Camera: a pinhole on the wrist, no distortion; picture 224 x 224 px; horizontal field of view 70.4 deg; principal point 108.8 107.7 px. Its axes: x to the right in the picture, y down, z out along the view. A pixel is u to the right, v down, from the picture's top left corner.
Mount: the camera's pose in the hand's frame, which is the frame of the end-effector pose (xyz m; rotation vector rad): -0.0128 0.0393 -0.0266 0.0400 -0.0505 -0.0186
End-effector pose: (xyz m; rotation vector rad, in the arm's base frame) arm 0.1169 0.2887 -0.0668 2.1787 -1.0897 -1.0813
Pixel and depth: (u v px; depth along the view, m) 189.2 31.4 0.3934
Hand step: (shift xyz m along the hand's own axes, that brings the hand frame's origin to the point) 0.1628 -0.1690 0.3683
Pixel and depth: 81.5 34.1 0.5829
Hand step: -0.1473 -0.2517 0.5391
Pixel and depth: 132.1 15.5 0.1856
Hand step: 0.0031 -0.0762 0.1556
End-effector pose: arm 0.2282 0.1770 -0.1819 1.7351 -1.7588 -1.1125
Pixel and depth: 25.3 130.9 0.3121
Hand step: -0.1918 0.0757 0.2785
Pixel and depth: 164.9 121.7 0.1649
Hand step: 0.0373 0.0462 0.1415
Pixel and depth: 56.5 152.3 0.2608
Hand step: -0.1106 0.1039 0.2323
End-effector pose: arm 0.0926 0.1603 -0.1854 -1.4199 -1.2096 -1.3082
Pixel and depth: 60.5 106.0 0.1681
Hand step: -0.0724 0.0319 0.1385
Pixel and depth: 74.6 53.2 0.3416
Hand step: -0.1057 -0.0899 0.3059
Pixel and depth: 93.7 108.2 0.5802
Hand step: -0.0974 0.0193 0.5497
